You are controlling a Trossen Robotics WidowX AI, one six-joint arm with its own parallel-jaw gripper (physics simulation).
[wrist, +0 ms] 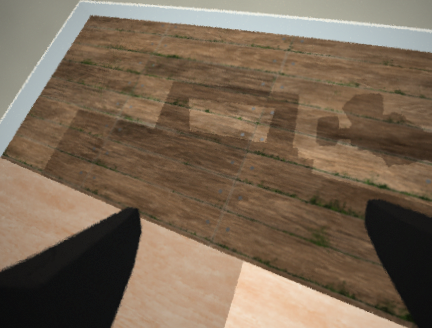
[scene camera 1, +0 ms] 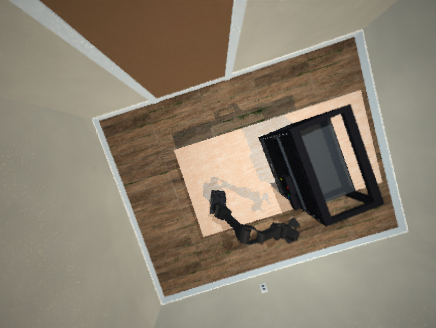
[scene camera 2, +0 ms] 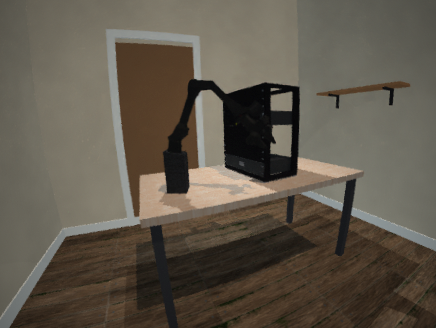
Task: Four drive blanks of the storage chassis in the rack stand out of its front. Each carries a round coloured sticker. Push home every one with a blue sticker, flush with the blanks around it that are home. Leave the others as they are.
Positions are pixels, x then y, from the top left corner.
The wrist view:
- my gripper: 251, 215
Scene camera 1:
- black rack: 308, 150
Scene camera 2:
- black rack: 251, 160
